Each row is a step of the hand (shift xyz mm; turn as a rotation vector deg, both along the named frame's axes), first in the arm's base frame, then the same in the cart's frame.
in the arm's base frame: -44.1 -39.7 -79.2 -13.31 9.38 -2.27
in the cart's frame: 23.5 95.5 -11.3 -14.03 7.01 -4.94
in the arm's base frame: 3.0 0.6 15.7 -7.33 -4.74 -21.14
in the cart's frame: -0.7 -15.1 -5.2 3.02 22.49 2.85
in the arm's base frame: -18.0 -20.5 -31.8 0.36 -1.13 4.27
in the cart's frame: 13.4 39.1 -6.7 0.76 -3.70 -2.32
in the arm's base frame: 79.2 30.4 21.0 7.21 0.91 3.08
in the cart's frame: 5.9 -60.7 62.6 2.08 -6.26 4.33
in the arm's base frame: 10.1 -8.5 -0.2 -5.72 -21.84 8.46
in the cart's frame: 12.1 -3.5 4.1 16.13 -1.39 -17.86
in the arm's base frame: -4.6 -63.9 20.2 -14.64 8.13 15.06
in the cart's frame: 53.0 -6.0 -40.8 -15.17 -7.15 -15.03
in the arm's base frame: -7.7 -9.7 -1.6 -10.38 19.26 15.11
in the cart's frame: 5.4 6.5 -9.2 -23.22 -10.86 -7.06
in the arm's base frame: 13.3 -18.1 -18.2 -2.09 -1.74 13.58
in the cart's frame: 23.8 12.0 11.3 -0.68 -10.48 -9.03
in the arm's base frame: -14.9 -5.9 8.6 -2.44 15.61 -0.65
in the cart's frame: -2.2 0.6 -18.0 -14.94 -0.53 5.16
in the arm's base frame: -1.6 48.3 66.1 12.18 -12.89 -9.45
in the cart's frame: -50.1 -63.4 -13.1 17.79 4.18 8.36
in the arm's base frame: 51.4 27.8 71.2 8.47 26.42 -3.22
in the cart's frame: -8.9 -90.3 15.7 -19.51 -5.13 19.32
